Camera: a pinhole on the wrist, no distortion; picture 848 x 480 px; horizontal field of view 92.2 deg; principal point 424.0 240.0 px. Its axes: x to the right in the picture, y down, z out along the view. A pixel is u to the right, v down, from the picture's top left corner.
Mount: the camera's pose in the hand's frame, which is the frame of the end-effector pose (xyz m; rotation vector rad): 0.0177 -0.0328 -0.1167 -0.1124 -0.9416 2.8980
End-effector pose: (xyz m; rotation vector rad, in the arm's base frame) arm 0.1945 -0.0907 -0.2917 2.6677 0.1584 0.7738
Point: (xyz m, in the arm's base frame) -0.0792 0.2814 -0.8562
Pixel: 686 429
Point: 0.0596 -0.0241 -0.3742
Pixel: outside the picture
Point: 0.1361 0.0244 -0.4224
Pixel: 598 272
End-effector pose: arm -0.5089 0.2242 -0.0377 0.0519 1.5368 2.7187
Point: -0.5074 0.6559 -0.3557
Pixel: 383 381
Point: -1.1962 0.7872 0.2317
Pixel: outside the picture
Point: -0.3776 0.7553 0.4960
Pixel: outside the picture
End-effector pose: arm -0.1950 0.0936 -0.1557 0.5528 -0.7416 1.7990
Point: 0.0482 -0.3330 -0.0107
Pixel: 611 91
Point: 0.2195 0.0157 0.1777
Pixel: 364 303
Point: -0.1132 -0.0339 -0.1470
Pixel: 656 17
